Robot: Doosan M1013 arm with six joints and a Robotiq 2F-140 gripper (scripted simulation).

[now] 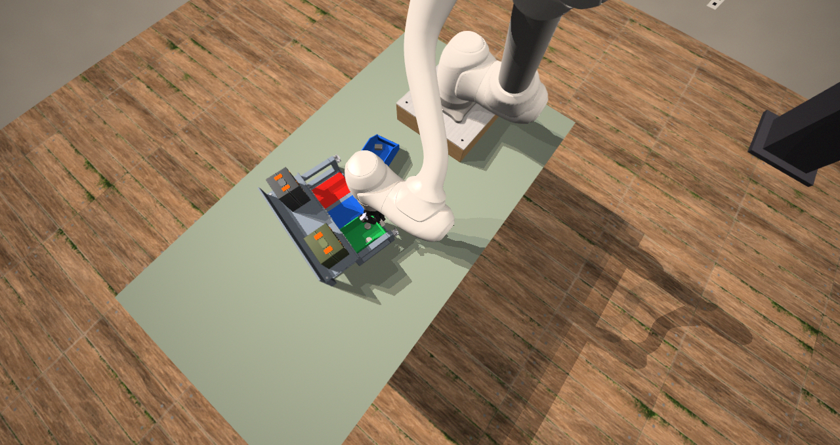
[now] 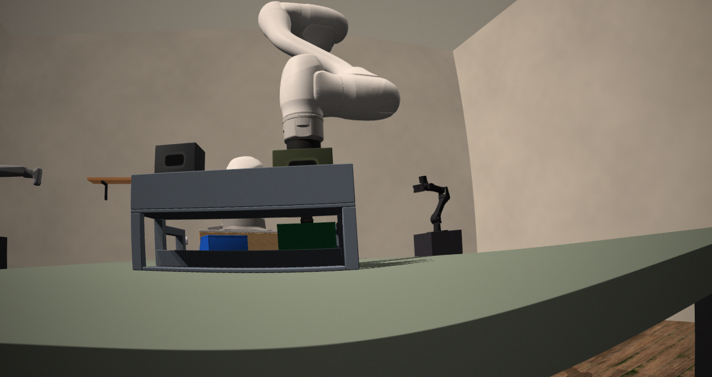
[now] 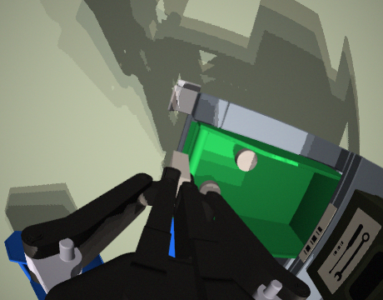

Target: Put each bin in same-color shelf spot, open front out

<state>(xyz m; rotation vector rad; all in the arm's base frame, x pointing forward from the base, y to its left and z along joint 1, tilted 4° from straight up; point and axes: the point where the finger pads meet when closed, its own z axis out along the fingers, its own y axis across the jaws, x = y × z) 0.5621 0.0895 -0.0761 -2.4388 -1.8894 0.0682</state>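
The green bin is 90 mm ahead of my hand, 20 mm to the right of it and 10 mm below it. Round my hand: black box: 270 mm to the right, 120 mm ahead, 110 mm above; then olive box: 180 mm ahead, 100 mm above, 50 mm to the right; then blue bin: 200 mm behind, 180 mm to the right, 10 mm below.
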